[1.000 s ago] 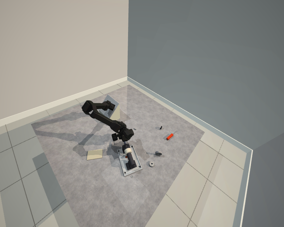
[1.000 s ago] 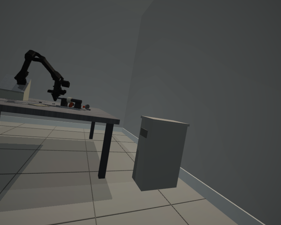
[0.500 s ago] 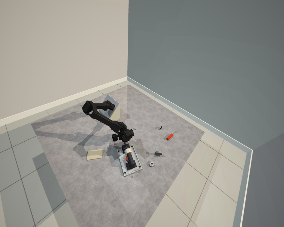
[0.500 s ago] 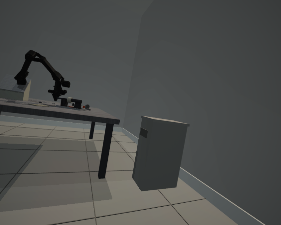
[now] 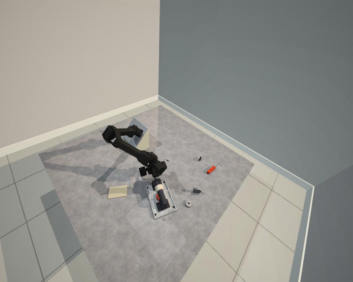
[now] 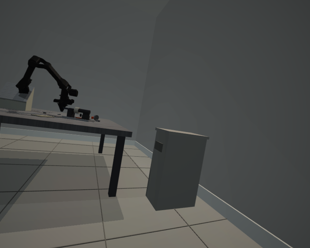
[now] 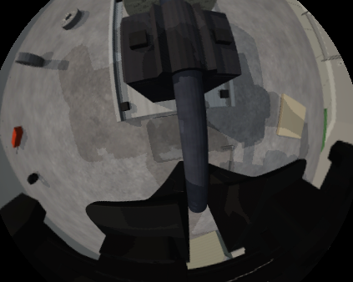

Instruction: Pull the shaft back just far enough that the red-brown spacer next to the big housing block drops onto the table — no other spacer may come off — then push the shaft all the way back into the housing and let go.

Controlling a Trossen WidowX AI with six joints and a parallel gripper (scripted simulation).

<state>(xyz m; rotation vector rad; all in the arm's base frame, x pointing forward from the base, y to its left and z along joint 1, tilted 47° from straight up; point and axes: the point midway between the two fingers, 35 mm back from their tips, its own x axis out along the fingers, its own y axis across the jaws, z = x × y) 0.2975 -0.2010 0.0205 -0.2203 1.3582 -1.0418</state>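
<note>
The dark shaft lies 6 cm ahead of my gripper tip, 4 cm above it and 3 cm to the right of it. Round my gripper tip: black piece: 40 cm to the left, 19 cm ahead, 3 cm below; beige card: 24 cm to the right, 10 cm behind, 4 cm below; red-brown spacer: 14 cm ahead, 8 cm to the right, 3 cm below.
</note>
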